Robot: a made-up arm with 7 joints. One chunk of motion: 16 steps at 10 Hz.
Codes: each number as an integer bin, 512 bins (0 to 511) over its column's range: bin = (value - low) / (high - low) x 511, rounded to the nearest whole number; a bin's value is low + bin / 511 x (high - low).
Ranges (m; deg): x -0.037..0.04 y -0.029..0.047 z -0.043..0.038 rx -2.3..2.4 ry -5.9..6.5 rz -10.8..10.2
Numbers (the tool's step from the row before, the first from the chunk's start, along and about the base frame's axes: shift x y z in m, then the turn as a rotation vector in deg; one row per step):
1: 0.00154 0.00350 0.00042 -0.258 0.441 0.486
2: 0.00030 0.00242 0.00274 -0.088 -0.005 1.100
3: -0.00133 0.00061 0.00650 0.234 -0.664 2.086
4: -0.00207 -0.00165 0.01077 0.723 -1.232 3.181
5: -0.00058 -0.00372 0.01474 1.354 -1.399 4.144
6: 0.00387 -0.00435 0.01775 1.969 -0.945 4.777
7: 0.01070 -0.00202 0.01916 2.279 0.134 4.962
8: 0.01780 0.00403 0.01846 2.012 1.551 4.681
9: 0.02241 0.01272 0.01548 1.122 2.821 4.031
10: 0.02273 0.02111 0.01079 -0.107 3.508 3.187
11: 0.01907 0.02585 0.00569 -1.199 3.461 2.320
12: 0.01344 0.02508 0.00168 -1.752 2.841 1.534
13: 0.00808 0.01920 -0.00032 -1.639 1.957 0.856
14: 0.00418 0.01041 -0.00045 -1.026 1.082 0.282
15: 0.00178 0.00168 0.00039 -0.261 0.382 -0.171
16: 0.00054 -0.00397 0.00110 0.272 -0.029 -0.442
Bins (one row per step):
1: 256 219 274 222 261 275
2: 248 211 289 240 243 290
3: 237 199 312 276 216 314
4: 232 184 339 329 192 340
5: 242 170 364 397 185 364
6: 271 166 383 464 204 379
7: 317 181 392 498 249 384
8: 364 222 388 469 307 377
9: 394 281 369 372 359 361
10: 396 337 339 238 388 340
11: 372 369 307 120 386 319
12: 335 364 282 60 360 300
13: 299 324 269 72 324 284
14: 273 265 268 139 288 270
15: 257 206 274 222 259 259
16: 249 168 278 280 242 252

